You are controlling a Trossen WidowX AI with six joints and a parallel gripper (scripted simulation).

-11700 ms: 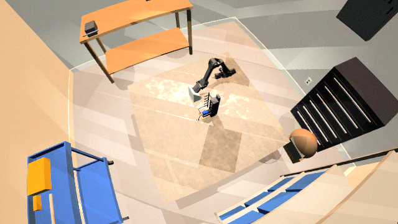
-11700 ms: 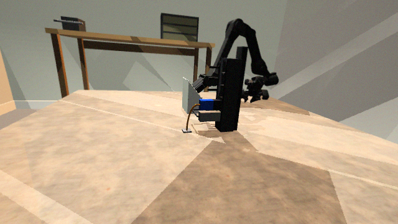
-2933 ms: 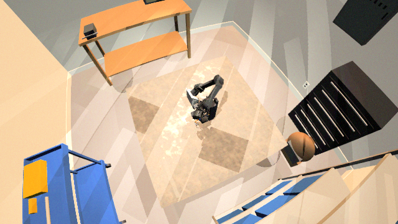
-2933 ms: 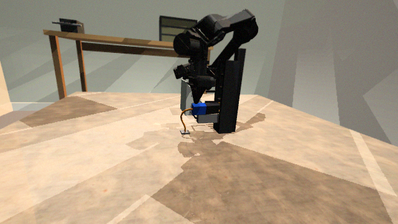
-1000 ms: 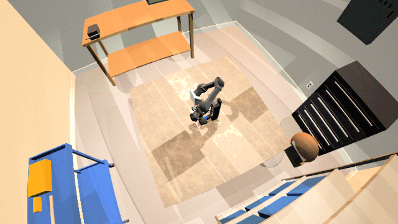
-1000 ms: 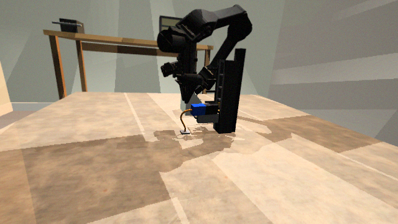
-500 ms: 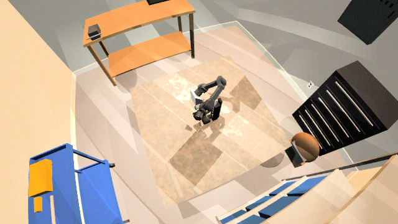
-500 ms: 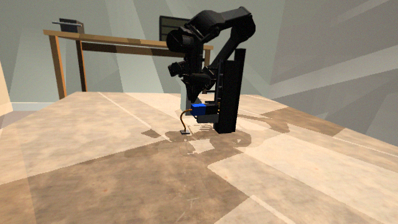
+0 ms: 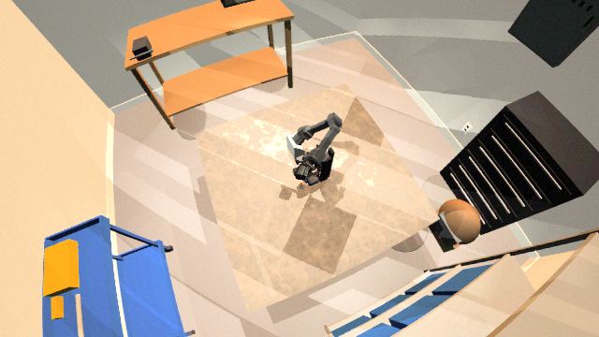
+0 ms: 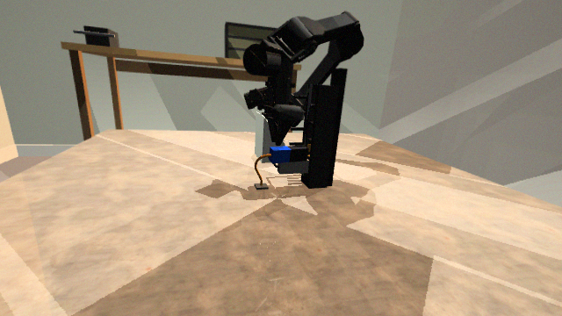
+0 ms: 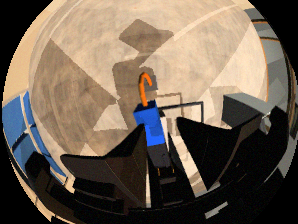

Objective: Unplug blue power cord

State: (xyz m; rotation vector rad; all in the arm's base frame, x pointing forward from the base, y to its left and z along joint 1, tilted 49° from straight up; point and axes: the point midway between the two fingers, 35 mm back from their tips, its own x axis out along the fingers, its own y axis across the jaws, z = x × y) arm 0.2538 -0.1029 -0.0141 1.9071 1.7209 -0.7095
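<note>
The blue plug is 3 cm to the left of my gripper tip, 2 cm below it and 1 cm ahead of it.
</note>
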